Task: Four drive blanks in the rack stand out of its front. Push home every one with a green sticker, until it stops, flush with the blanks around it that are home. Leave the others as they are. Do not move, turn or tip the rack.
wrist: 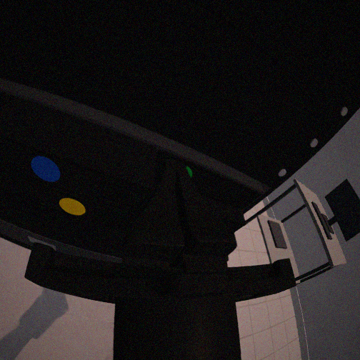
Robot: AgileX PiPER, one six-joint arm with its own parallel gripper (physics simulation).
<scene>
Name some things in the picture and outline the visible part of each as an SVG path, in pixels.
The gripper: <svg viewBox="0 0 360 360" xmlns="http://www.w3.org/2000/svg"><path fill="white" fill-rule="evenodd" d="M34 241L24 278L39 286L65 294L115 304L113 360L241 360L235 301L244 301L276 294L296 286L289 258L278 259L271 264L227 267L228 254L236 248L234 231L231 231L202 199L189 176L184 161L173 159L164 160L161 177L153 194L129 225L122 241L121 263L64 254L54 251L49 245Z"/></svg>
A rack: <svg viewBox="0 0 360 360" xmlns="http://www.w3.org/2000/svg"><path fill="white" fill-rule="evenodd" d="M0 237L30 250L35 241L49 245L54 251L64 254L121 263L121 246L124 235L131 222L144 208L153 194L161 177L165 159L184 161L194 186L196 186L197 191L199 191L199 194L211 211L231 231L240 229L246 224L243 214L274 191L274 189L303 166L306 161L311 159L359 109L360 0L0 0Z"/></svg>
</scene>
